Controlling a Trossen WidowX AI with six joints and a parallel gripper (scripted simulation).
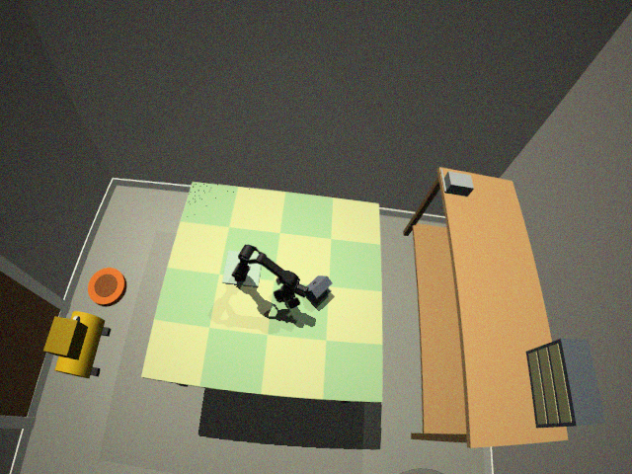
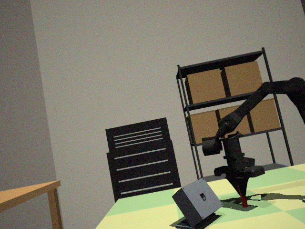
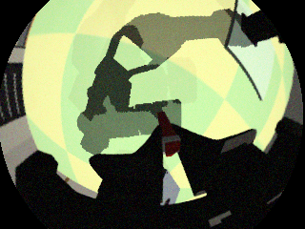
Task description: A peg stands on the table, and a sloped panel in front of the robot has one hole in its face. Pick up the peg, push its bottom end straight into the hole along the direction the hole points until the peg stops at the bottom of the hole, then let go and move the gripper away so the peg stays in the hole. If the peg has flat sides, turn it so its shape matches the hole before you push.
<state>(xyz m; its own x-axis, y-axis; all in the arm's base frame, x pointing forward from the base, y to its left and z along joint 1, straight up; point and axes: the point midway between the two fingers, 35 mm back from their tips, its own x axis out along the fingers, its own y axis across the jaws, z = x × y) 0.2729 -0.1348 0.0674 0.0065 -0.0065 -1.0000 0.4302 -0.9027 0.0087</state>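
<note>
Right now my gripper tip is 17 cm short of the grey sloped panel, 5 cm to the right of it and 3 cm below it. The rest, counted from my gripper tip: red peg (2 cm above).
</note>
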